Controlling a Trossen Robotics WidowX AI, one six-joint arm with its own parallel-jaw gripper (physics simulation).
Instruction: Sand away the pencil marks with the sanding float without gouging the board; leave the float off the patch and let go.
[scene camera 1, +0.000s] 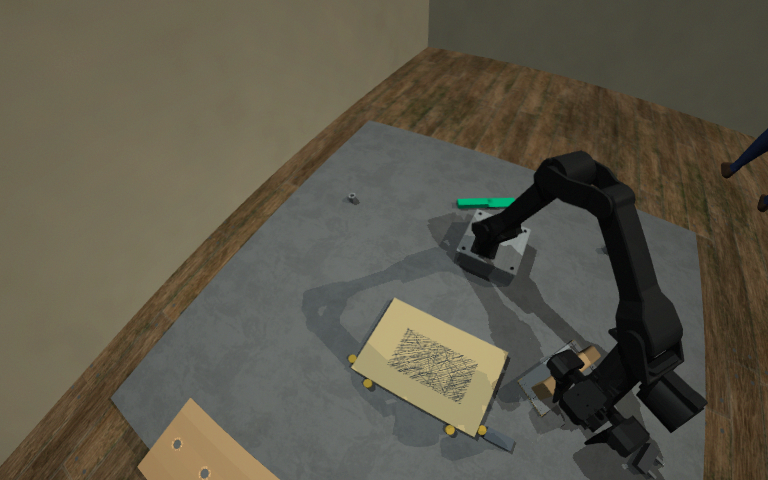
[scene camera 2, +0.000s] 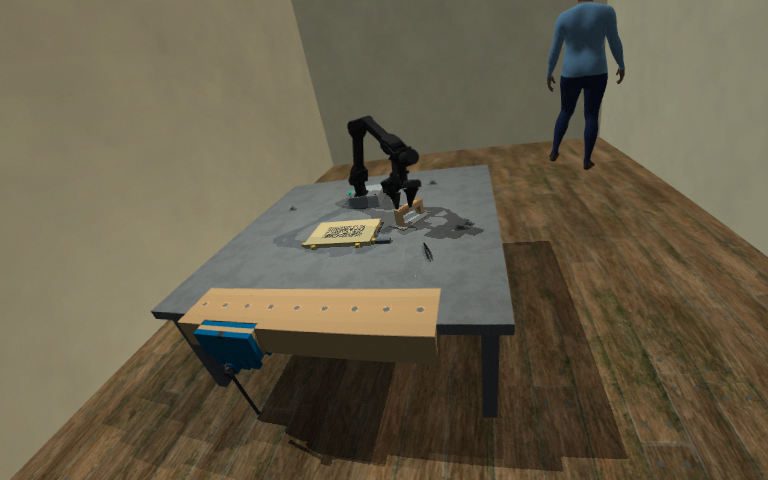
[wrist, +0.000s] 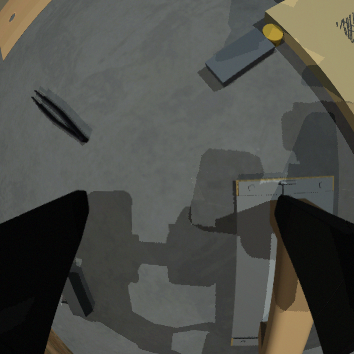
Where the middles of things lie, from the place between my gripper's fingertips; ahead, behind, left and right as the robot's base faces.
Now: the grey stop (wrist: 239, 56) 70 mm ahead of my hand, 90 mm to the right of it and 100 mm below it. Also, from my hand: pale wooden board (scene camera 1: 371, 363) 20 mm behind, 290 mm to the right, 150 mm below.
